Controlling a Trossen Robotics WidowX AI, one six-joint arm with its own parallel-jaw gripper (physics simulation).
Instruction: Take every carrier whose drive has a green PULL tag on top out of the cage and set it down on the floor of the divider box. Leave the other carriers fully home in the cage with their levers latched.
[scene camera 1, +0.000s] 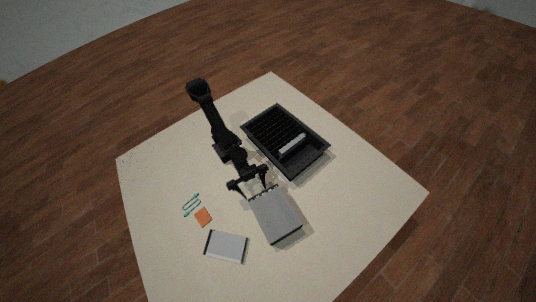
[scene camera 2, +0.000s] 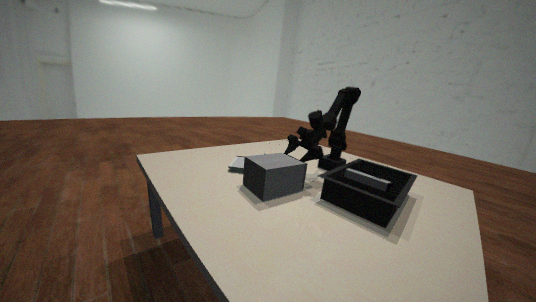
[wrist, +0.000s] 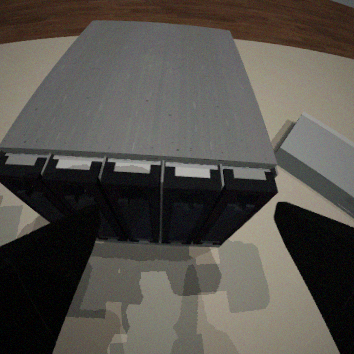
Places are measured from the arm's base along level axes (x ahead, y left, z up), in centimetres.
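Pixels of known places: gripper, fingertip midpoint: (scene camera 1: 256, 194) (wrist: 188, 211); arm's base, link origin: (scene camera 2: 334, 158).
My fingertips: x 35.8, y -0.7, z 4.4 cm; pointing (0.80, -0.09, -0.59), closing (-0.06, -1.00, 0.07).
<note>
Ahead of a thing's pixels: the offset from my fingertips to its top centre. "*": to the spot under its first point.
The grey cage @(dx +10.8, dy +1.8, dz +1.4 cm) (scene camera 1: 277, 217) (scene camera 2: 285, 182) (wrist: 145, 95) stands on the table. In the wrist view several dark carrier fronts @(* dx +1.2, dy +2.9, dz -1.1 cm) (wrist: 132, 200) stand side by side in it, with pale strips along their top edges; their levers are too dark to judge. No green tag can be made out. My gripper (scene camera 1: 256, 194) (scene camera 2: 295, 156) (wrist: 188, 211) is open and empty at the cage's front, its fingers spread wide. The black divider box @(dx -19.0, dy +28.2, dz -1.3 cm) (scene camera 1: 311, 164) (scene camera 2: 357, 206) stands beside the cage. A light grey slab @(dx -11.1, dy +28.9, dz +0.7 cm) (scene camera 1: 292, 145) (scene camera 2: 367, 180) is in it, next to the open bay.
A flat silver-grey unit @(dx +8.6, dy -23.2, dz -7.8 cm) (scene camera 1: 226, 246) (scene camera 2: 236, 164) (wrist: 320, 155) with dark edging lies on the table on the other side of the cage from the box. An orange square @(* dx -8.6, dy -26.7, dz -10.0 cm) (scene camera 1: 203, 217) and a teal cable @(dx -18.2, dy -29.7, dz -9.6 cm) (scene camera 1: 192, 201) lie near it, towards the arm.
</note>
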